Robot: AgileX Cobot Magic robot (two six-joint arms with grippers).
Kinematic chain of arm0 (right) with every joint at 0, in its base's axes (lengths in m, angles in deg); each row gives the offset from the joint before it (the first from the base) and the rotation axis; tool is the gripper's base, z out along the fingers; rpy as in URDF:
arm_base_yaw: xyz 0 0 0.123 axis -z
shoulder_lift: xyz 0 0 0 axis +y
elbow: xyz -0.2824 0 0.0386 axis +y
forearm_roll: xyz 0.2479 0 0.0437 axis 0.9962 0 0.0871
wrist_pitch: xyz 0 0 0 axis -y
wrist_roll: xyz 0.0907 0 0.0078 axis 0.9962 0 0.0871
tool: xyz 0 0 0 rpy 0 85 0
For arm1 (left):
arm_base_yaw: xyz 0 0 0.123 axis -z
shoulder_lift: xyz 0 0 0 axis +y
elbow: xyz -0.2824 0 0.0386 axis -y
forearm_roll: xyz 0.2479 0 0.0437 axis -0.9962 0 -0.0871
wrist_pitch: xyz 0 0 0 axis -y
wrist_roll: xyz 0.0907 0 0.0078 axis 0.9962 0 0.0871
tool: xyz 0 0 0 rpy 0 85 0
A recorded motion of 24 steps. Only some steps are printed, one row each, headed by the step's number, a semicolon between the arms.
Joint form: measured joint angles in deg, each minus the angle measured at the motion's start. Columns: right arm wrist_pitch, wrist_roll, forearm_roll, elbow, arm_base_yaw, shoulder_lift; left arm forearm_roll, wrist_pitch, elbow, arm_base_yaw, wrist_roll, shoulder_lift.
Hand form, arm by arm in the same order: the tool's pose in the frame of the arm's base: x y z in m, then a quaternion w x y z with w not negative. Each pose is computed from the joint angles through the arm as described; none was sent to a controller.
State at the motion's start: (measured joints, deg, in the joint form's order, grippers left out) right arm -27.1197 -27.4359 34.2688 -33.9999 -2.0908 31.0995; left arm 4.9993 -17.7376 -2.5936 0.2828 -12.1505 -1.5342
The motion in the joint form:
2: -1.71 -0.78 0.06 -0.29 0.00 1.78; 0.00 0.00 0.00 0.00 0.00 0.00
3: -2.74 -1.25 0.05 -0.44 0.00 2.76; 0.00 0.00 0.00 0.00 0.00 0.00
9: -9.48 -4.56 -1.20 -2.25 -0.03 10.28; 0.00 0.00 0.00 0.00 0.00 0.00
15: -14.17 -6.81 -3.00 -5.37 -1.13 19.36; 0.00 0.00 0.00 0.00 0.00 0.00
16: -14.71 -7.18 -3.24 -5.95 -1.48 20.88; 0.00 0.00 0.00 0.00 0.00 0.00
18: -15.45 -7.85 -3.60 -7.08 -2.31 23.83; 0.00 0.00 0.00 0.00 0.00 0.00
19: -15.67 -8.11 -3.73 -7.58 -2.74 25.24; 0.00 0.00 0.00 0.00 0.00 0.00
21: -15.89 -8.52 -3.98 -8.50 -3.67 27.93; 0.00 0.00 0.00 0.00 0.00 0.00
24: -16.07 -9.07 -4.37 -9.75 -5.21 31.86; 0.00 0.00 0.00 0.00 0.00 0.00
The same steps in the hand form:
2: 0.1128 0.0290 0.3313 0.57686 -0.07656 0.80193 0.13518; 0.0537 -0.0027 0.1714 0.60894 -0.10564 0.77943 -0.10263
3: 0.1156 0.0299 0.3289 0.56485 -0.08260 0.80971 0.13594; 0.0537 -0.0027 0.1714 0.60894 -0.10564 0.77943 -0.10263
9: 0.1361 0.0347 0.3143 0.48075 -0.12884 0.85681 0.13474; 0.0537 -0.0027 0.1714 0.60894 -0.10564 0.77943 -0.10263
15: 0.1621 0.0404 0.3022 0.40122 -0.17068 0.88946 0.13696; 0.0537 -0.0027 0.1714 0.60894 -0.10564 0.77943 -0.10263
16: 0.1666 0.0418 0.3003 0.38964 -0.17798 0.89304 0.13780; 0.0537 -0.0027 0.1714 0.60894 -0.10564 0.77943 -0.10263
18: 0.1755 0.0451 0.2967 0.36919 -0.19166 0.89854 0.13995; 0.0537 -0.0027 0.1714 0.60894 -0.10564 0.77943 -0.10263
19: 0.1799 0.0468 0.2947 0.35994 -0.19741 0.90085 0.14120; 0.0537 -0.0027 0.1714 0.60894 -0.10564 0.77943 -0.10263
21: 0.1881 0.0505 0.2905 0.34318 -0.20804 0.90463 0.14350; 0.0537 -0.0027 0.1714 0.60894 -0.10564 0.77943 -0.10263
24: 0.1998 0.0570 0.2831 0.31844 -0.22441 0.90924 0.14671; 0.0537 -0.0027 0.1714 0.60894 -0.10564 0.77943 -0.10263

